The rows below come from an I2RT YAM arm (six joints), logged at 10 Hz.
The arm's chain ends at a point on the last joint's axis. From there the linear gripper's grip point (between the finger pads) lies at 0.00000 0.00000 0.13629 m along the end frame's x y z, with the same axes.
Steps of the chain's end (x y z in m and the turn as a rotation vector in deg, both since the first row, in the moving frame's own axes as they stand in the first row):
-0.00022, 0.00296, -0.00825, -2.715, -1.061, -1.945
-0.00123, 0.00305, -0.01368, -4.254, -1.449, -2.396
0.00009, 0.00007, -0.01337, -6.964, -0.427, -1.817
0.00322, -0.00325, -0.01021, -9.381, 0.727, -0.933
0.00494, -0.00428, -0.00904, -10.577, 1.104, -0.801
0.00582, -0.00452, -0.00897, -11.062, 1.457, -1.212
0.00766, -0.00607, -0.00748, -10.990, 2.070, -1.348
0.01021, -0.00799, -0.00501, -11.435, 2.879, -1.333
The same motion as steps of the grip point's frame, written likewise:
-0.00263, 0.00946, -0.00843, -2.715, -1.061, -1.945
-0.00446, 0.01323, -0.01410, -4.254, -1.449, -2.396
-0.00066, 0.01661, -0.01438, -6.964, -0.427, -1.817
0.00512, 0.01895, -0.01204, -9.381, 0.727, -0.933
0.00773, 0.02072, -0.01138, -10.577, 1.104, -0.801
0.00954, 0.02159, -0.01155, -11.062, 1.457, -1.212
0.01286, 0.01985, -0.01007, -10.990, 2.070, -1.348
0.01732, 0.01894, -0.00789, -11.435, 2.879, -1.333

